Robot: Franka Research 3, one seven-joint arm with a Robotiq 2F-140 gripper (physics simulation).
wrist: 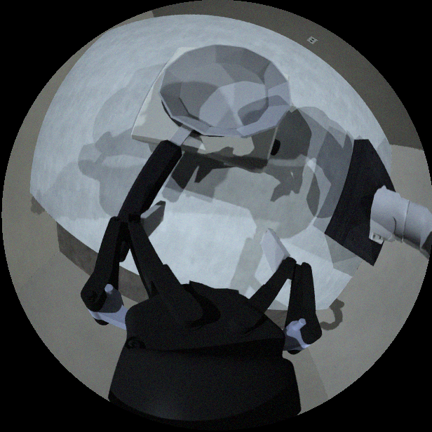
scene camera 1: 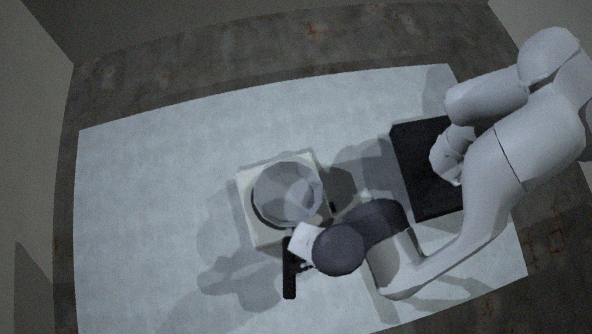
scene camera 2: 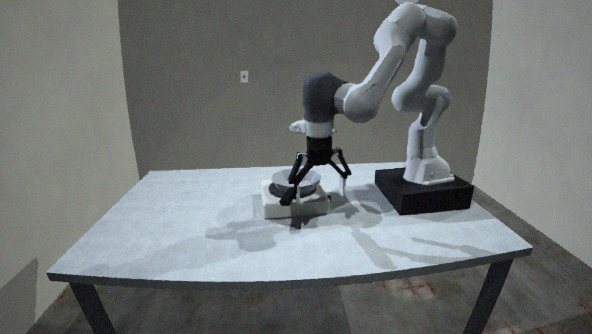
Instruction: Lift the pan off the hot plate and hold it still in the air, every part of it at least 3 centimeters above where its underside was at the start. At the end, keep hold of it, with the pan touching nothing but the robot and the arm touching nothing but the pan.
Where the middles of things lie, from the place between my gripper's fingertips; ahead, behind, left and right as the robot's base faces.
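The grey round pan (scene camera 1: 286, 193) is here, 7 cm ahead of my hand and 10 cm to the right of it.
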